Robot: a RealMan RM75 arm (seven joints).
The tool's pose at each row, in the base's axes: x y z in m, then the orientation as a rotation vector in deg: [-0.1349, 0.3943, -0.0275, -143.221, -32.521, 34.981]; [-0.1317, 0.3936, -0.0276, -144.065, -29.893, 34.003]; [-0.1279, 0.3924, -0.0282, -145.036, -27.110, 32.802]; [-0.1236, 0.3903, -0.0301, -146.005, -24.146, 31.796]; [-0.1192, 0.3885, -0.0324, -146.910, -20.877, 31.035]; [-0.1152, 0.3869, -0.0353, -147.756, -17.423, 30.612]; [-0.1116, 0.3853, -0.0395, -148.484, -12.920, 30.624]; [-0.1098, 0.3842, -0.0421, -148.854, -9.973, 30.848]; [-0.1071, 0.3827, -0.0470, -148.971, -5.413, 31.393]
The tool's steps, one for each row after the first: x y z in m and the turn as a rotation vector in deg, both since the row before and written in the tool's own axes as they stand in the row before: [0.0023, 0.0015, -0.0018, 0.100, 1.276, 1.729]; [0.0028, 0.0022, -0.0019, -0.010, 1.459, 1.829]; [0.0033, 0.0037, -0.0014, -0.017, 1.345, 1.998]; [0.0038, 0.0035, -0.0009, 0.055, 1.218, 2.243]; [0.0039, 0.0035, -0.0001, 0.070, 1.000, 2.432]; [0.0041, 0.0039, 0.0012, 0.305, 0.870, 3.211]; [0.0022, 0.0023, 0.0009, 0.220, 0.403, 2.131]; [0.0038, 0.0037, 0.0022, 0.664, 0.435, 3.260]
